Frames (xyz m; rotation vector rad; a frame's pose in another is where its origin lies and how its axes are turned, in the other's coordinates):
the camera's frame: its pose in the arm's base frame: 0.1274 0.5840 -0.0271 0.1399 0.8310 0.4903
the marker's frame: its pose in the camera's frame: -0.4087 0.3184 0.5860 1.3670 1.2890 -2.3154
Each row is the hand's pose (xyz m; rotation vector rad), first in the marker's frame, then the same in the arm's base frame.
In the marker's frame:
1: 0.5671 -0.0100 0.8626 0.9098 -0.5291 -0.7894
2: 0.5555 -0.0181 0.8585 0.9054 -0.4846 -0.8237
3: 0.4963 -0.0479 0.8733 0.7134 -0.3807 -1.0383
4: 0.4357 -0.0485 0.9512 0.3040 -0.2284 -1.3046
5: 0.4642 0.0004 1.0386 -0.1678 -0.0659 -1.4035
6: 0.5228 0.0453 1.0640 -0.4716 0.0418 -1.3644
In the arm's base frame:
1: -0.3028 -0.1392 1.0157 1.1434 -0.2746 2.6534
2: -0.2921 -0.1317 1.0225 1.1050 -0.2781 2.6146
3: -0.2347 -0.1304 1.0588 1.1018 -0.4671 2.3406
4: -0.1698 -0.1981 1.0896 1.0799 -0.8217 1.8955
5: -0.1891 -0.2990 1.0724 0.9758 -1.2131 1.4938
6: -0.2422 -0.3430 1.0358 0.8607 -1.4758 1.2709

